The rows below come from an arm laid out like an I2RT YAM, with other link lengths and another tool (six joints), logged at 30 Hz.
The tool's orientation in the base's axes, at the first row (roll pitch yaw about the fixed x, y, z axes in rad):
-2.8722 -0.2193 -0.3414
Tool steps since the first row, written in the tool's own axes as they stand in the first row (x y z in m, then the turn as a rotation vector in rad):
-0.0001 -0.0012 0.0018 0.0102 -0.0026 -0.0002
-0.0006 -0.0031 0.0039 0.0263 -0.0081 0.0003
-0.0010 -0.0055 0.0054 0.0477 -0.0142 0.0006
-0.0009 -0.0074 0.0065 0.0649 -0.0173 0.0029
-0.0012 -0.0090 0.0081 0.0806 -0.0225 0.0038
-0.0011 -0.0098 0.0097 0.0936 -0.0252 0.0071
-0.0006 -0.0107 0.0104 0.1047 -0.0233 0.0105
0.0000 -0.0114 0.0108 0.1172 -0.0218 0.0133
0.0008 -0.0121 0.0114 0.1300 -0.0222 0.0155
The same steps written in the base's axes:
0.0007 0.0015 -0.0014 0.0100 -0.0010 0.0031
0.0014 0.0038 -0.0030 0.0264 -0.0010 0.0075
0.0021 0.0064 -0.0039 0.0479 -0.0023 0.0135
0.0030 0.0083 -0.0044 0.0652 -0.0046 0.0159
0.0036 0.0102 -0.0055 0.0813 -0.0048 0.0198
0.0044 0.0112 -0.0068 0.0949 -0.0059 0.0202
0.0053 0.0120 -0.0071 0.1056 -0.0107 0.0190
0.0062 0.0125 -0.0072 0.1175 -0.0157 0.0186
0.0072 0.0130 -0.0074 0.1300 -0.0191 0.0195

